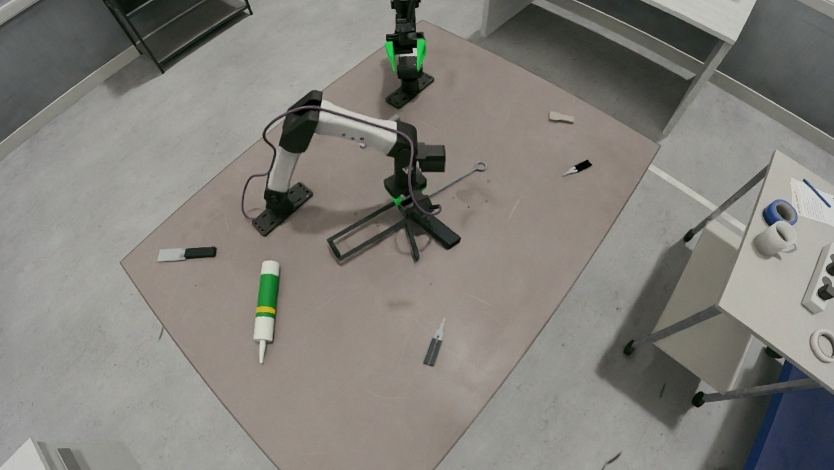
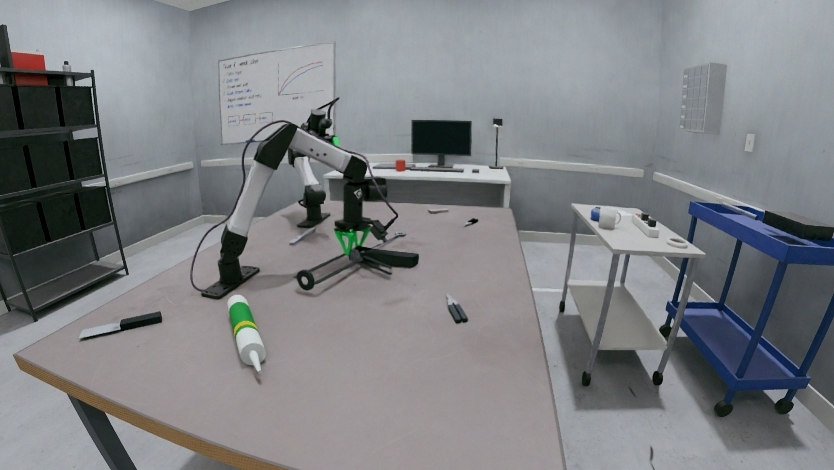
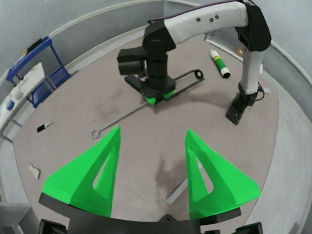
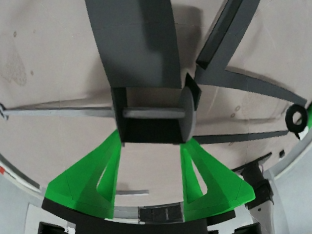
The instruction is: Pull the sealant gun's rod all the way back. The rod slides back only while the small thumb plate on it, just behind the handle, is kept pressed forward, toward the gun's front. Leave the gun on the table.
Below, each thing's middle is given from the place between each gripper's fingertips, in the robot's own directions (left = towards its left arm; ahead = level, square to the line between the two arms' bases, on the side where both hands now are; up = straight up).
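I start with the scraper (image 2: 153,318), and my right gripper is 54 cm to the left of it, 43 cm past it and 2 cm above it.
As for my left hand, the scraper is 29 cm behind it and 74 cm to the right of it, and it sits 29 cm below that hand.
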